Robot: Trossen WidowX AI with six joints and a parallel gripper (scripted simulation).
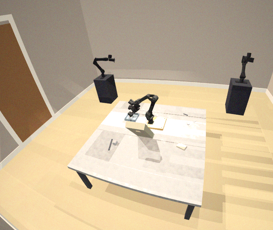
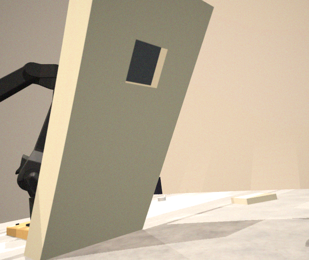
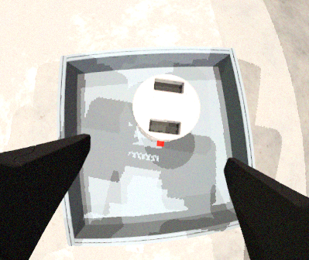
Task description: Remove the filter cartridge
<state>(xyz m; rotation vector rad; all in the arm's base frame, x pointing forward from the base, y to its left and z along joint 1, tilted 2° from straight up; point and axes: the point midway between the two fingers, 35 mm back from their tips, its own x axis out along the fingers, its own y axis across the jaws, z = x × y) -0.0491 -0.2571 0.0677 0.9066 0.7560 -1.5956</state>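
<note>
My gripper tip is 30 mm to the left of the pale grey filter cartridge, 20 mm above it and 10 mm past it. The rest, counted from my gripper tip: cream block: 700 mm to the left, 320 mm ahead, 40 mm below; blue-grey tray: 40 mm below, 10 mm to the right; cream service panel: 380 mm ahead, 290 mm to the left, 140 mm above.
</note>
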